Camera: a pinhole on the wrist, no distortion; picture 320 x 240 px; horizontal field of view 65.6 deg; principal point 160.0 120.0 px. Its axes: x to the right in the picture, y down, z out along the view. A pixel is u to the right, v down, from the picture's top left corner.
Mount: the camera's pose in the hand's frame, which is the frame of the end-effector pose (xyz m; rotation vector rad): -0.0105 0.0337 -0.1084 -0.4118 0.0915 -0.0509
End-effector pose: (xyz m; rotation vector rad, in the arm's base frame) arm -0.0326 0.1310 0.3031 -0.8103 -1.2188 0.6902
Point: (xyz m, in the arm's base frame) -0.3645 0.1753 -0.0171
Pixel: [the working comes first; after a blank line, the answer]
In the camera's frame: -0.2420 0.0817 0.4468

26 165
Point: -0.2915 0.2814 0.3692
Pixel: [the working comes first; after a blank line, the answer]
In the camera's frame: 0.0815 -0.1541 0.3723

214 17
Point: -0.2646 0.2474 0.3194
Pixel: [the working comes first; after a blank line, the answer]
In the camera's frame: 0.0349 -0.1196 0.3408

185 33
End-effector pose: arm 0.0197 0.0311 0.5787 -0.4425 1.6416 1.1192
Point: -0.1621 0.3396 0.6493
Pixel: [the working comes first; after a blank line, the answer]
In the camera's frame: 0.0489 0.1574 0.3652

193 227
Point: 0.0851 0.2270 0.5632
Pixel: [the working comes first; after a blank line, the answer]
In the camera's frame: 0.0211 -0.1157 0.2887

178 20
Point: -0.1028 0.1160 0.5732
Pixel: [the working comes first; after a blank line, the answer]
In the camera's frame: 0.0663 0.0462 0.1492

270 197
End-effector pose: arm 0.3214 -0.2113 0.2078 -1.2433 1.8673 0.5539
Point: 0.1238 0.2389 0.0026
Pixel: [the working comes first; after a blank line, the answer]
In the camera's frame: -0.0942 0.1267 0.5701

119 175
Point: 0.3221 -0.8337 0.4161
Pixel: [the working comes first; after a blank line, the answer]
In the camera's frame: 0.2402 -0.0932 -0.5256

behind the camera
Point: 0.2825 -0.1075 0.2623
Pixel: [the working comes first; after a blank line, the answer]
In the camera's frame: -0.0967 -0.0201 0.1330

outside the picture
